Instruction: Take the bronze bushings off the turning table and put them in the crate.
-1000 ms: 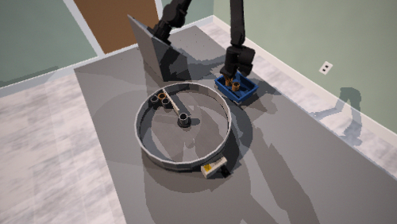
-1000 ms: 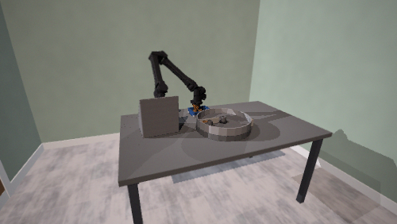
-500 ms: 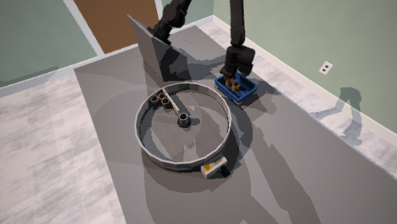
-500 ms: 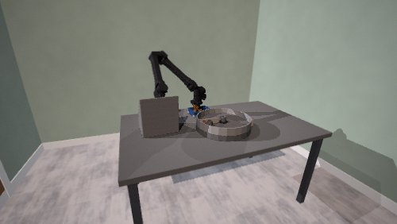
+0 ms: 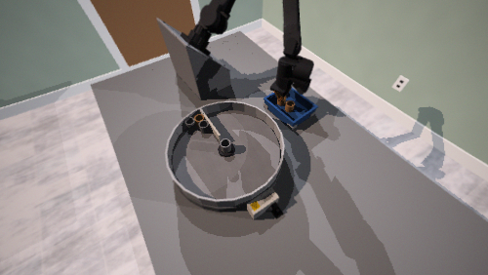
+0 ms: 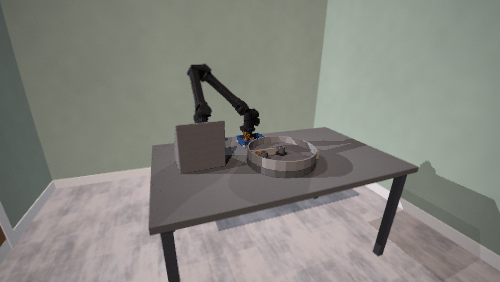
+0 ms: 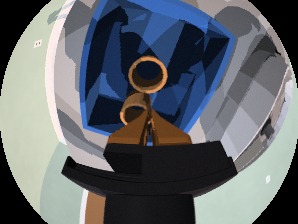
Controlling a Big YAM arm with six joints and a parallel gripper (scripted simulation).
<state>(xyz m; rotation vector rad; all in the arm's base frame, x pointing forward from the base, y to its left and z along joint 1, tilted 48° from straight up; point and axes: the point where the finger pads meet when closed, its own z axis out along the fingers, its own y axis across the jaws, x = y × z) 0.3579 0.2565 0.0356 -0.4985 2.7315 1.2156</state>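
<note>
Now: the blue crate 4 cm ahead of my hand, 2 cm to the left of it and 2 cm below it. From my hand the other things lie so: round turning table: 34 cm to the right, 8 cm ahead, 1 cm above.
</note>
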